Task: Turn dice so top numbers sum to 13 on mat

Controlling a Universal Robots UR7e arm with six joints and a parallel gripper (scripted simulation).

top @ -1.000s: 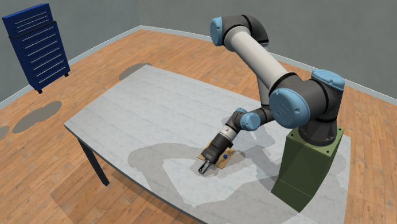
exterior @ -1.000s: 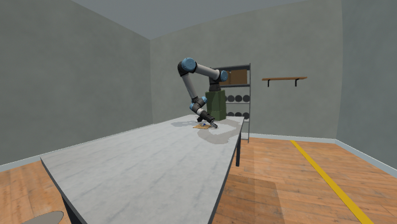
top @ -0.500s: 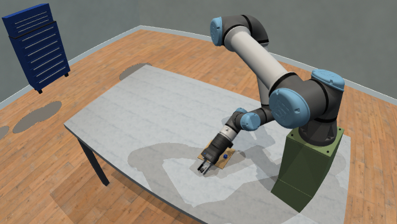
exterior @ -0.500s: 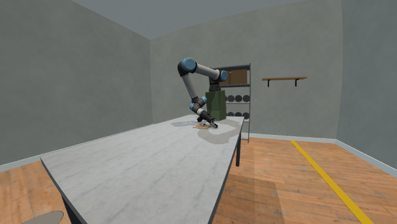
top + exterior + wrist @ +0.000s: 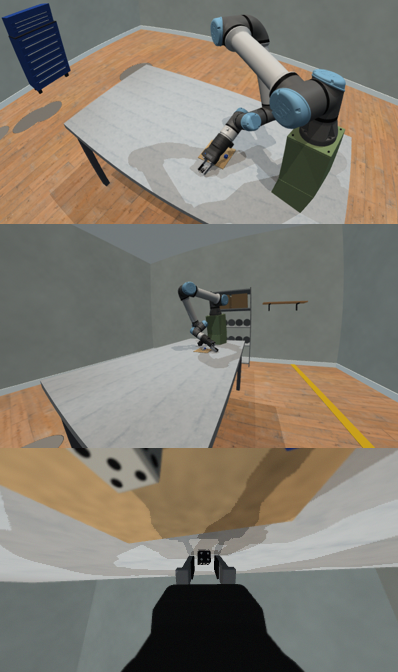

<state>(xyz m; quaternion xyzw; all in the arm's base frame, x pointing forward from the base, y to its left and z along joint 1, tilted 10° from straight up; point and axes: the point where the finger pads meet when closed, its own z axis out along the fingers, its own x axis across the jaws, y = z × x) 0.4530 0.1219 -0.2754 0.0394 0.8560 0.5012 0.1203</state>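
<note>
The black die is 10 mm below my hand. Round my hand: blue die: 130 mm to the right, 50 mm behind, 10 mm below; tan mat: 130 mm to the right, 20 mm below; white die: 130 mm to the right, 10 mm below.
</note>
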